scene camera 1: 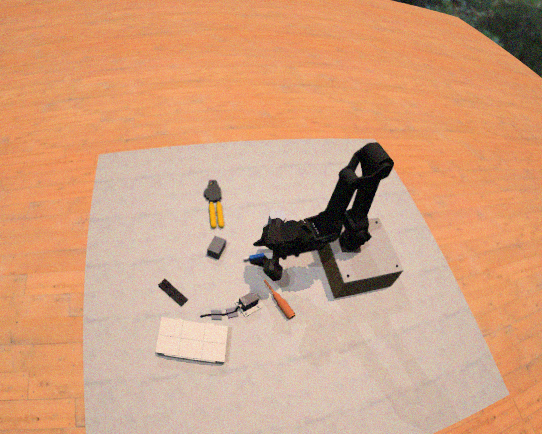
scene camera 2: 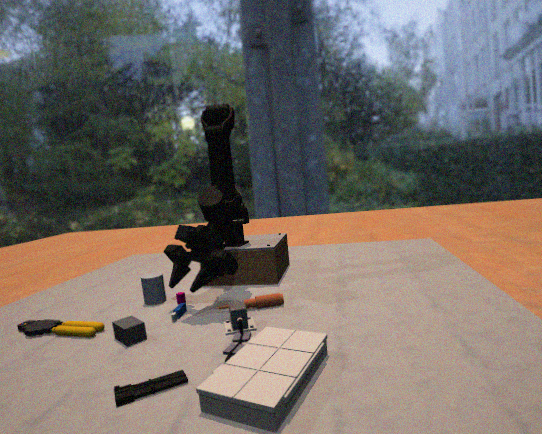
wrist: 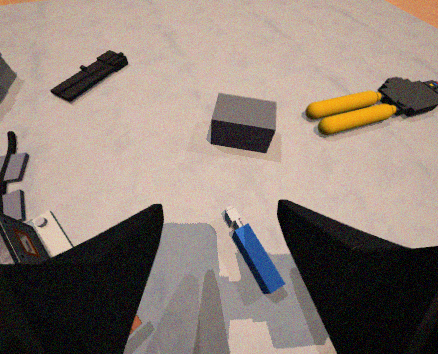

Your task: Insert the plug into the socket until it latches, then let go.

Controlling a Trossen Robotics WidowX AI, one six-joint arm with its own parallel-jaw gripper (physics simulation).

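Places are measured from the arm's base along level axes (x ahead, y left, z up), in metres.
Pixels of known places: gripper, between the fingertips: (scene camera 1: 252, 253) (scene camera 2: 180, 289) (wrist: 220, 209); arm's base, origin of its link: (scene camera 1: 349, 243) (scene camera 2: 235, 244).
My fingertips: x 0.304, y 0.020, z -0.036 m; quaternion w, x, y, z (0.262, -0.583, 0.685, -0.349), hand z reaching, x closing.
Note:
For each thing: its top centre in the pictures, then the offset to it from my fingertips. "pt": a spot on its surface instead.
- blue stick with a pale metal tip, centre of its top: (wrist: 251, 243) (scene camera 2: 177, 308) (scene camera 1: 254, 256) 0.011 m back, 0.023 m right, 0.048 m down
- dark grey box, centre of its top: (scene camera 2: 237, 305) (scene camera 1: 248, 298) 0.014 m ahead, 0.142 m left, 0.023 m down
- white base plate, a spot on its surface: (wrist: 53, 235) pt 0.029 m ahead, 0.124 m left, 0.064 m down
- orange screwdriver, centre of its top: (scene camera 2: 249, 297) (scene camera 1: 278, 296) 0.078 m back, 0.123 m left, 0.041 m down
- dark block, centre of its top: (wrist: 245, 110) (scene camera 2: 128, 322) (scene camera 1: 216, 244) 0.108 m ahead, 0.052 m right, 0.033 m down
- yellow-handled pliers, a spot on its surface: (wrist: 350, 107) (scene camera 1: 215, 214) pt 0.117 m ahead, 0.193 m right, 0.055 m down
- black bar, centre of its top: (scene camera 2: 150, 380) (wrist: 88, 67) (scene camera 1: 172, 290) 0.238 m ahead, 0.112 m left, 0.052 m down
- tiled box, centre of its top: (scene camera 2: 269, 357) (scene camera 1: 191, 339) 0.173 m ahead, 0.272 m left, 0.033 m down
- magenta piece, centre of its top: (scene camera 2: 180, 293) 0.091 m back, 0.074 m right, 0.043 m down
- grey cylinder, centre of its top: (scene camera 2: 151, 275) (scene camera 1: 277, 215) 0.088 m back, 0.154 m right, 0.002 m up
The plug, a blue stick with a pale metal tip (scene camera 1: 256, 257) (scene camera 2: 179, 311) (wrist: 257, 257), lies on the grey mat. In the wrist view it is below and between the fingers, its tip pointing up and left. The socket, a dark grey box (scene camera 1: 249, 301) (scene camera 2: 239, 315) (wrist: 15, 240) on a white base plate (scene camera 1: 252, 311) (wrist: 53, 235), has a cable at its back. In the wrist view it is cut off at the left edge and an orange-rimmed opening shows. My gripper (scene camera 1: 261, 255) (scene camera 2: 182, 288) (wrist: 220, 209) is open and empty, above the mat over the plug.
An orange screwdriver (scene camera 1: 284, 305) (scene camera 2: 266, 300) lies beside the socket. A dark block (scene camera 1: 216, 247) (wrist: 243, 122), yellow-handled pliers (scene camera 1: 216, 215) (wrist: 350, 107), a black bar (scene camera 1: 172, 292) (wrist: 90, 77) and a tiled box (scene camera 1: 192, 340) (scene camera 2: 265, 367) are around. A magenta piece (scene camera 2: 180, 297) and grey cylinder (scene camera 2: 153, 290) stand behind the plug.

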